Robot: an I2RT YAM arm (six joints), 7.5 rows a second.
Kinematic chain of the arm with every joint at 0, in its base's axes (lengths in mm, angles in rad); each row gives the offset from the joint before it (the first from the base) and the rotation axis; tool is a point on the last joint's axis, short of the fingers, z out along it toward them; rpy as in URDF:
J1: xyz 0 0 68 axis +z
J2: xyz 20 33.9 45.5 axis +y
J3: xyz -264 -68.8 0 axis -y
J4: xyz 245 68.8 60 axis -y
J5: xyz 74 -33.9 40.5 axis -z
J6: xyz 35.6 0 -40.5 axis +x
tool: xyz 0 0 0 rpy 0 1.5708 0
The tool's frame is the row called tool.
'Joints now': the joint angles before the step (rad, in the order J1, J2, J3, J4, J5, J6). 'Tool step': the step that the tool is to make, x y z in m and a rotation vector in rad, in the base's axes. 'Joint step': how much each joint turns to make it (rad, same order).
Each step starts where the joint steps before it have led.
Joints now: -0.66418, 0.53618, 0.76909, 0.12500, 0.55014, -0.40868
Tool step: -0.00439, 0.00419, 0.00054, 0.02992, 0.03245, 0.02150
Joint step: 0.00011, -0.02021, 0.02486, -0.09528, -0.01906, 0.01207
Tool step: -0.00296, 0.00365, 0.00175, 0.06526, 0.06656, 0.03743
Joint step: 0.00013, -0.00190, 0.05643, -0.16198, -0.03345, 0.02236
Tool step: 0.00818, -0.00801, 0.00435, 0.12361, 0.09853, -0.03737
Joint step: 0.00014, 0.08602, 0.10059, -0.18660, 0.04153, 0.03677
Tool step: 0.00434, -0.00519, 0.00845, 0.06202, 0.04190, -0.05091
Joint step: 0.00117, 0.06492, 0.08215, -0.10344, 0.05181, 0.02800
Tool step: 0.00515, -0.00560, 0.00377, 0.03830, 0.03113, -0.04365
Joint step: -0.00006, 0.05044, 0.04769, -0.05564, 0.04251, 0.01788
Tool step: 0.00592, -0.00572, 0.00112, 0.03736, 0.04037, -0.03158
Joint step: 0.00001, 0.04727, 0.03792, -0.05235, 0.03060, 0.01140
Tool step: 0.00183, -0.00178, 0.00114, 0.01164, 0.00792, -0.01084
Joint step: -0.00001, 0.01627, 0.01557, -0.01761, 0.00986, 0.00791
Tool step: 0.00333, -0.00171, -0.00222, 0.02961, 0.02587, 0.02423
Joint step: -0.00007, 0.01695, 0.01101, -0.03433, -0.02532, 0.00269
